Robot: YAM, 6 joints.
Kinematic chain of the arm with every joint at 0, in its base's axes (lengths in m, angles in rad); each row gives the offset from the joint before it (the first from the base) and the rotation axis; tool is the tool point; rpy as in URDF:
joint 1: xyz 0 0 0.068 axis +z
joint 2: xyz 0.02 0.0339 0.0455 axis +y
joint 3: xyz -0.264 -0.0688 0 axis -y
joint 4: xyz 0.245 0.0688 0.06 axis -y
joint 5: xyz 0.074 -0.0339 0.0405 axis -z
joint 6: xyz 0.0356 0 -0.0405 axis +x
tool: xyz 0 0 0 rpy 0 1.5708 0
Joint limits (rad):
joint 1: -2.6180..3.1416
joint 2: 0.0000..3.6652
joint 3: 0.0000..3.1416
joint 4: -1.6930..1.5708
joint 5: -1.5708..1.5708
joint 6: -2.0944..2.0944
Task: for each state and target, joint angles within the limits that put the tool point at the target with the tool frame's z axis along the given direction. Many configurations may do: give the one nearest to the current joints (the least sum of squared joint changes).
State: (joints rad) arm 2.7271 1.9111 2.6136 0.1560 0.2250 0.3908
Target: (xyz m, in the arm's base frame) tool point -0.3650 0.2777 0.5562 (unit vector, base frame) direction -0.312 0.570 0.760
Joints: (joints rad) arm 2.5127 2.3419 2.8293 0.4252 0.2811 0.3908
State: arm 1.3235 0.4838 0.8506 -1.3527 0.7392 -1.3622
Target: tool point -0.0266 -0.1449 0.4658 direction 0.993 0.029 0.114
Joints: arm 1.1693 0.2936 1.6131 -1.0512 1.1261 -1.3622
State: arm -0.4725 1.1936 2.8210 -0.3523 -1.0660 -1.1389
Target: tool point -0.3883 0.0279 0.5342 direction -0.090 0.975 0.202
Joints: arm 0.0177 0.8521 3.1403 -0.3718 -1.3544 -1.1389
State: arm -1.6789 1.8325 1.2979 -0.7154 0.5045 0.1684
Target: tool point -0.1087 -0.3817 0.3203 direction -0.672 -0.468 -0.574
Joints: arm -1.7990 1.7590 1.5931 -0.5908 0.5808 0.1684
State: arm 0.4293 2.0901 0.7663 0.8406 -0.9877 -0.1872
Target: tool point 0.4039 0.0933 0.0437 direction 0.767 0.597 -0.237
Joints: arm 0.1890 2.3537 0.9758 1.1107 -0.4579 -0.1872
